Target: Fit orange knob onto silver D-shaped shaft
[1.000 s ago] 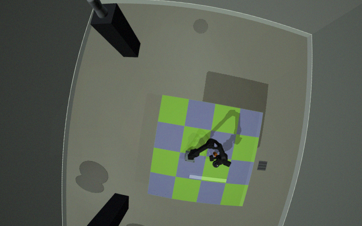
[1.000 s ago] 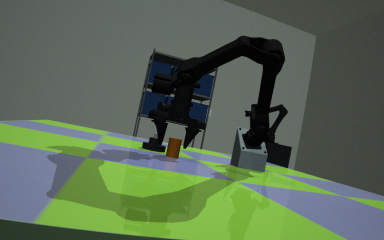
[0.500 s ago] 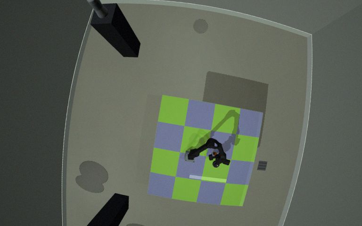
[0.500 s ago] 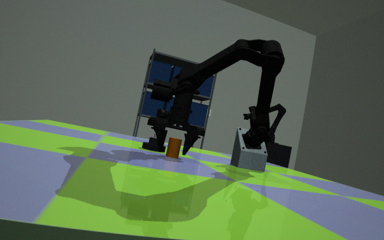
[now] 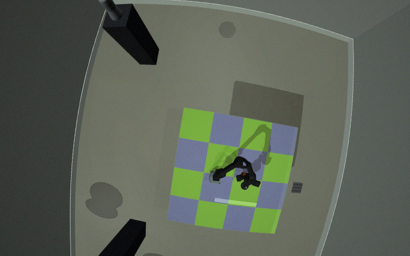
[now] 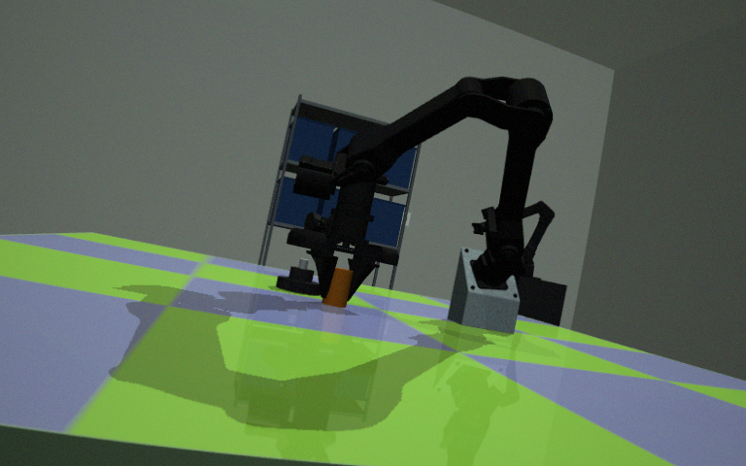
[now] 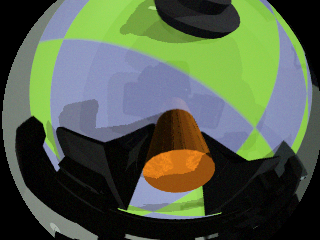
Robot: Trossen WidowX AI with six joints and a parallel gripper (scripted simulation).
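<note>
Now: the black round pedestal 4 cm ahead of my gripper tip, 13 cm to the right of it and 2 cm above it. Round my gripper tip: orange knob (4 cm above).
</note>
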